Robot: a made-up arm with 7 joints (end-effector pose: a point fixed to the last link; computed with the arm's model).
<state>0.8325 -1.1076 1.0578 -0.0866 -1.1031 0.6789 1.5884</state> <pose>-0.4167 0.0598 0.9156 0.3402 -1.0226 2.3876</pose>
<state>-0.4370 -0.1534 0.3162 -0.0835 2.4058 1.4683 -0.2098</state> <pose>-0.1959 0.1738 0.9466 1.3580 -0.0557 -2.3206</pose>
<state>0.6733 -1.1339 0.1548 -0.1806 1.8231 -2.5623 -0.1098</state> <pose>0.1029 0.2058 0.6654 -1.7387 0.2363 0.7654</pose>
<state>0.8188 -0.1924 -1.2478 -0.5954 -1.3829 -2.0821 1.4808</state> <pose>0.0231 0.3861 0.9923 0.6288 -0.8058 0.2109</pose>
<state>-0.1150 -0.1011 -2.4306 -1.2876 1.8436 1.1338 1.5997</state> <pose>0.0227 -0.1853 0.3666 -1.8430 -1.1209 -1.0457</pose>
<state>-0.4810 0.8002 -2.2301 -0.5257 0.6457 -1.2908 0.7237</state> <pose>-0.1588 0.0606 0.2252 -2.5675 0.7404 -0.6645</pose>
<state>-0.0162 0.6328 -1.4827 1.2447 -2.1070 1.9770 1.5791</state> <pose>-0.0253 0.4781 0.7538 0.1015 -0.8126 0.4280</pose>
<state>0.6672 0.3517 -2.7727 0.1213 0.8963 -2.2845 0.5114</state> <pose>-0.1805 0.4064 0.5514 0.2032 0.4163 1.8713</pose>
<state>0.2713 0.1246 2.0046 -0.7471 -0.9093 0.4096 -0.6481</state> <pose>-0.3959 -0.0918 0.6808 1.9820 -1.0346 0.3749</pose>
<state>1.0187 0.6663 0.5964 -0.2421 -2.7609 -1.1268 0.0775</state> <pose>-0.0038 -0.0995 0.7484 -0.7340 -1.2745 -1.2173</pose>
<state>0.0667 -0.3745 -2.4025 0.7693 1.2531 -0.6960 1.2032</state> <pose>0.1529 0.3863 0.5451 2.1302 1.4762 2.0552</pose>
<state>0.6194 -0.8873 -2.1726 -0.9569 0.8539 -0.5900 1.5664</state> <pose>0.0653 0.4515 0.3006 -2.6748 0.4217 -3.1067</pose>
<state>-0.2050 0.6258 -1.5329 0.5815 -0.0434 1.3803 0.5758</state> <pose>0.0083 0.5004 0.5468 -1.9840 0.7793 -2.7730</pose>
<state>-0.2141 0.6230 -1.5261 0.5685 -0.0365 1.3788 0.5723</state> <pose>0.0088 0.4985 0.5426 -1.9510 0.7865 -2.7439</pose>
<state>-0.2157 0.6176 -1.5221 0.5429 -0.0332 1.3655 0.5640</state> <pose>0.0121 0.4976 0.5389 -1.9105 0.8052 -2.7073</pose>
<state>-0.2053 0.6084 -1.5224 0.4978 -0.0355 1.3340 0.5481</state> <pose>0.0198 0.4985 0.5362 -1.8550 0.8403 -2.6558</pose>
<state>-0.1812 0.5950 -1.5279 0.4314 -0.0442 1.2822 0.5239</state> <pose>0.0326 0.5009 0.5348 -1.7750 0.8901 -2.5810</pose>
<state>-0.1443 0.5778 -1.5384 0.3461 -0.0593 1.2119 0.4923</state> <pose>0.0505 0.5040 0.5348 -1.6606 0.9462 -2.4742</pose>
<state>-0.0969 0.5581 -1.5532 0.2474 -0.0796 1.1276 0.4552</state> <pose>0.0722 0.5068 0.5364 -1.5053 0.9961 -2.3293</pose>
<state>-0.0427 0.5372 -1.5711 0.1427 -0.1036 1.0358 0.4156</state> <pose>0.0964 0.5084 0.5394 -1.3173 1.0270 -2.1550</pose>
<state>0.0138 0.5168 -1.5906 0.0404 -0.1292 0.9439 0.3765</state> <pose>0.1206 0.5082 0.5434 -1.1241 1.0328 -1.9773</pose>
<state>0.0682 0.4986 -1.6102 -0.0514 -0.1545 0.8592 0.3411</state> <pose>0.1427 0.5068 0.5481 -0.9588 1.0188 -1.8272</pose>
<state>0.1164 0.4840 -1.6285 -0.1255 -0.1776 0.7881 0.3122</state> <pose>0.1609 0.5050 0.5528 -0.8386 0.9979 -1.7200</pose>
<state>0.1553 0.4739 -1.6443 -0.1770 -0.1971 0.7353 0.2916</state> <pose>0.1739 0.5038 0.5575 -0.7639 0.9826 -1.6544</pose>
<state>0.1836 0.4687 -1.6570 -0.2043 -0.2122 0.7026 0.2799</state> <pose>0.1814 0.5040 0.5619 -0.7277 0.9806 -1.6228</pose>
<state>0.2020 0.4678 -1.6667 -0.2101 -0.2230 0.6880 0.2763</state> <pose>0.1843 0.5056 0.5661 -0.7214 0.9928 -1.6172</pose>
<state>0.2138 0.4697 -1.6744 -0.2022 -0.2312 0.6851 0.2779</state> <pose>0.1841 0.5082 0.5701 -0.7346 1.0147 -1.6287</pose>
